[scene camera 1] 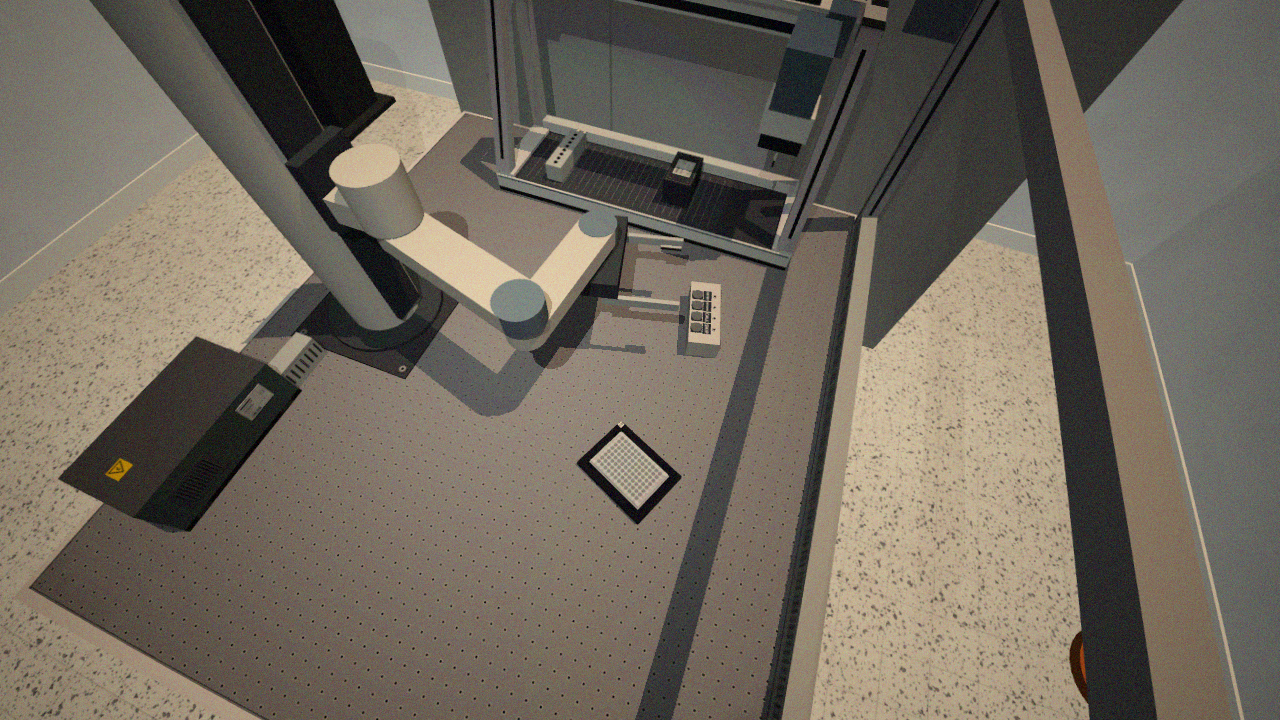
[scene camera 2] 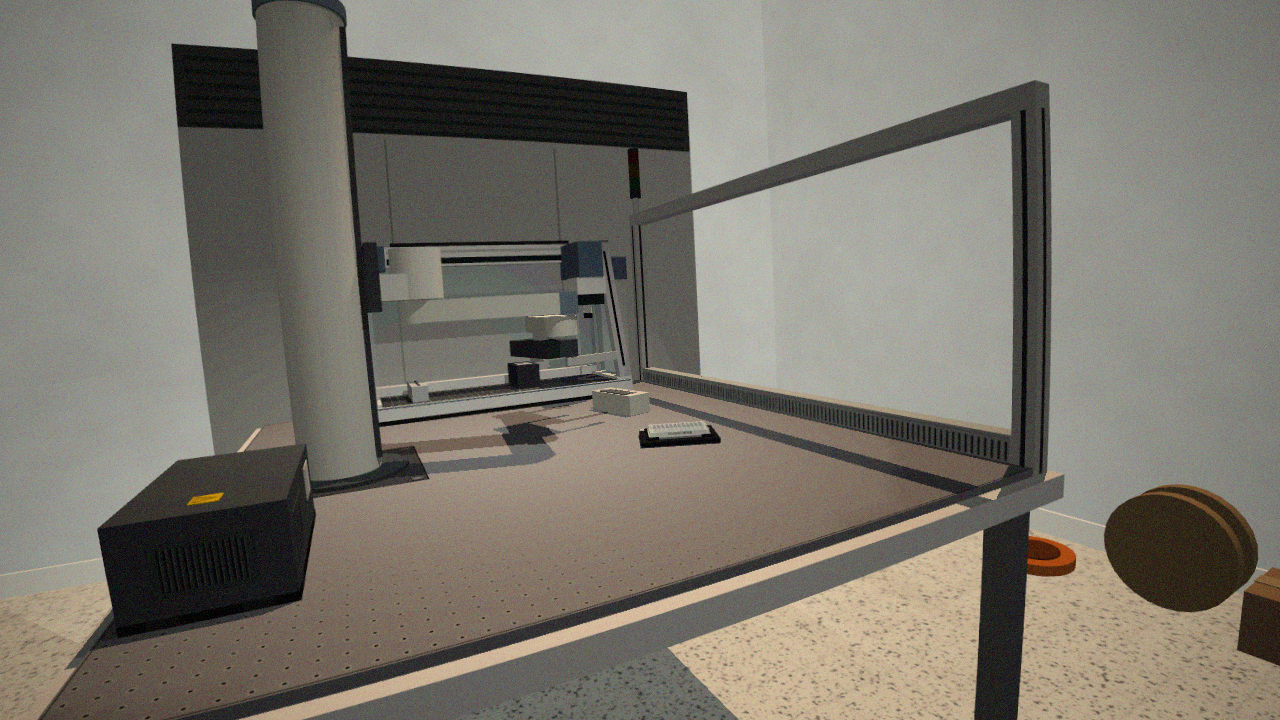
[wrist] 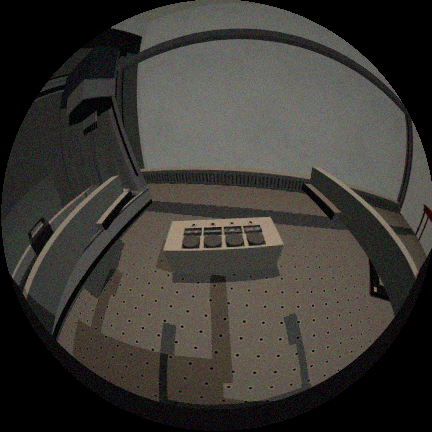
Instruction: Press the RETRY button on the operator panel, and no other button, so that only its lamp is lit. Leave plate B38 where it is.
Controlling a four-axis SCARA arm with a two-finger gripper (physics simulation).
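Places are measured from the arm's base along level axes (x ahead, y left, z up), in centimetres.
Pixels of known places: gripper, fingertip midpoint: (scene camera 1: 680,273) (scene camera 2: 596,354) (wrist: 216,175); arm's base, origin of the base link: (scene camera 1: 389,308) (scene camera 2: 342,479).
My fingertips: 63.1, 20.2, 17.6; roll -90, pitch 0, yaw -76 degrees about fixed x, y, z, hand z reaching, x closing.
Note:
Ahead of a thing's pixels: the offset from my fingertips to its top centre, as dx, dy, dz. "spot": to the spot under its first point.
The operator panel {+6.7, +1.0, -10.7} (scene camera 1: 704,344) (scene camera 2: 631,404) (wrist: 222,261) is a pale box on the table with a row of several dark round buttons. Each has a label and a small lamp dot; no lamp looks lit. The labels are too small to read, so I cannot tell which button is RETRY. My gripper (scene camera 1: 680,274) (wrist: 216,175) is open and empty, raised above the table, its two long fingers pointing toward the panel's side. Plate B38 {+2.9, -36.9, -13.7} (scene camera 1: 629,471) (scene camera 2: 677,429), white in a black holder, lies apart from the panel; in the wrist view the right finger partly hides it.
A framed gantry station (scene camera 1: 733,246) stands behind, holding a dark container {spot: -8.8, +31.6, -4.4} (scene camera 1: 682,183) and a pale rack {spot: -41.3, +30.9, -6.9} (scene camera 1: 561,161). The arm's column (scene camera 2: 313,250) and a black controller box (scene camera 1: 170,420) (scene camera 2: 205,546) stand on the left. A guard frame (scene camera 2: 841,166) runs along the right edge.

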